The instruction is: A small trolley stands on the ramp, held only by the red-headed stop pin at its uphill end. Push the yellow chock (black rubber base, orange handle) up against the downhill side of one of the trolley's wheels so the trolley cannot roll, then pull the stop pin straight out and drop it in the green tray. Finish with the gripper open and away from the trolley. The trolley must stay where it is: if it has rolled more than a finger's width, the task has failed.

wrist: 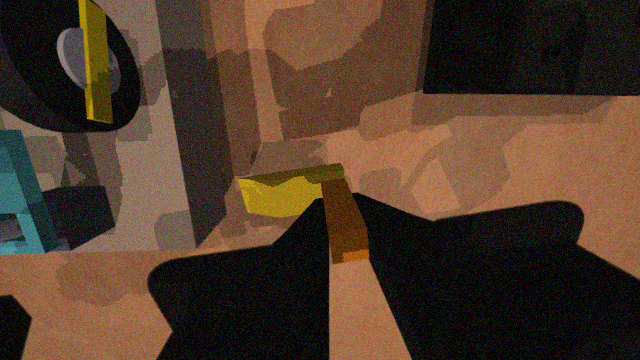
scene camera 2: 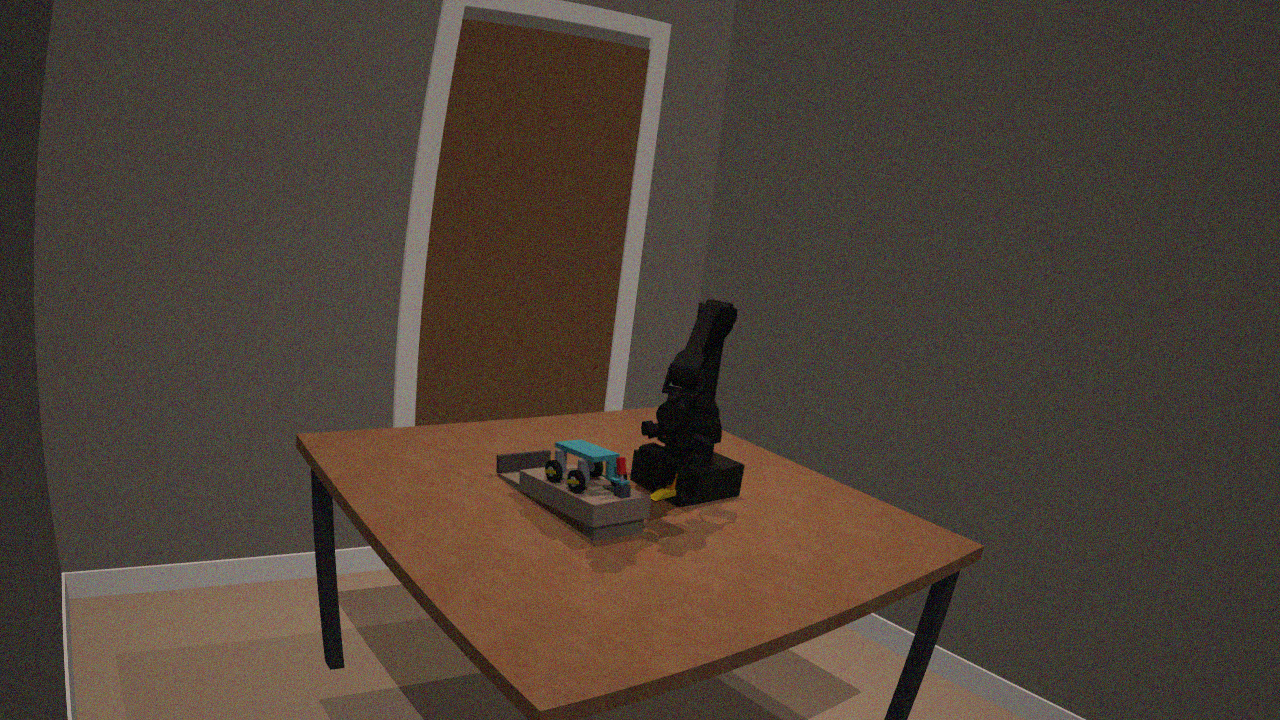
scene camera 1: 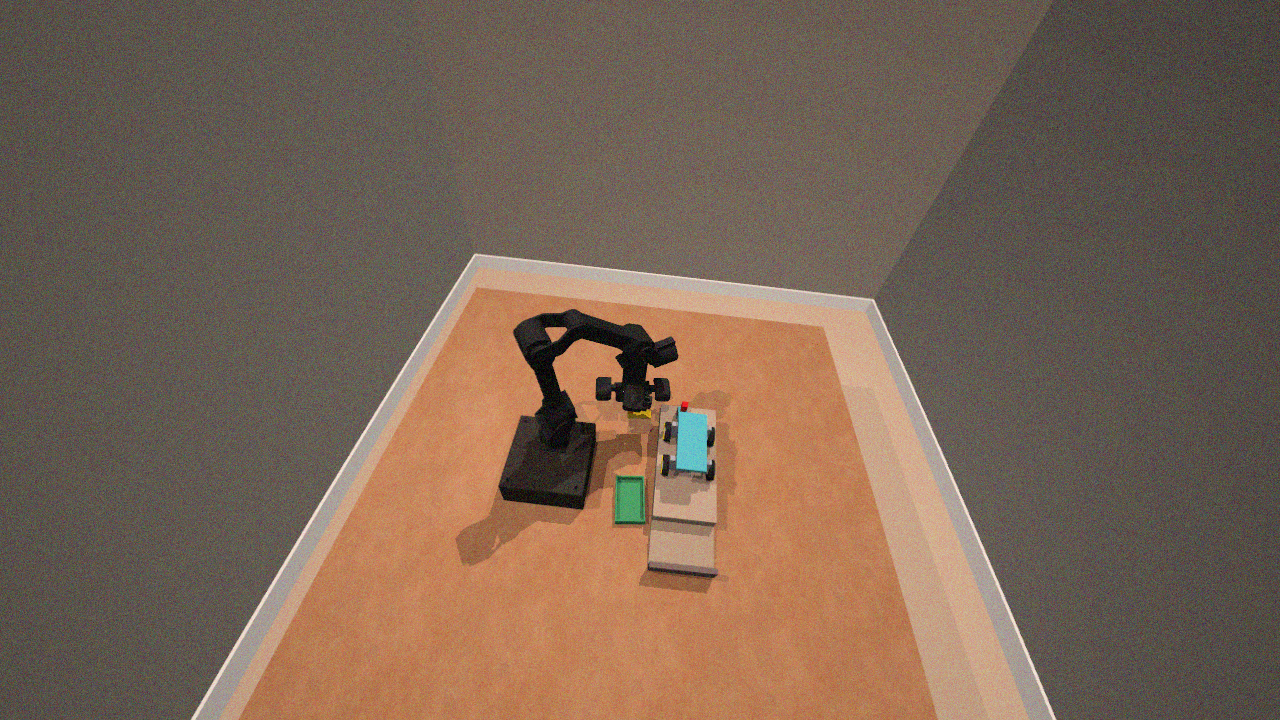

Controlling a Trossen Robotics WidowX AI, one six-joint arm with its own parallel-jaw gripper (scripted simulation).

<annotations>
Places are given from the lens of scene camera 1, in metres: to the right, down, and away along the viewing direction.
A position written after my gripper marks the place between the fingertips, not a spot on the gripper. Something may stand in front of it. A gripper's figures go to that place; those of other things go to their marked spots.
my gripper [scene camera 1: 630, 408]: -0.03, 0.13, 1.12
trolley [scene camera 1: 693, 434]: 0.13, 0.18, 1.01
green tray [scene camera 1: 629, 492]: -0.03, 0.34, 1.06
grey ramp [scene camera 1: 684, 497]: 0.11, 0.33, 1.00
</annotations>
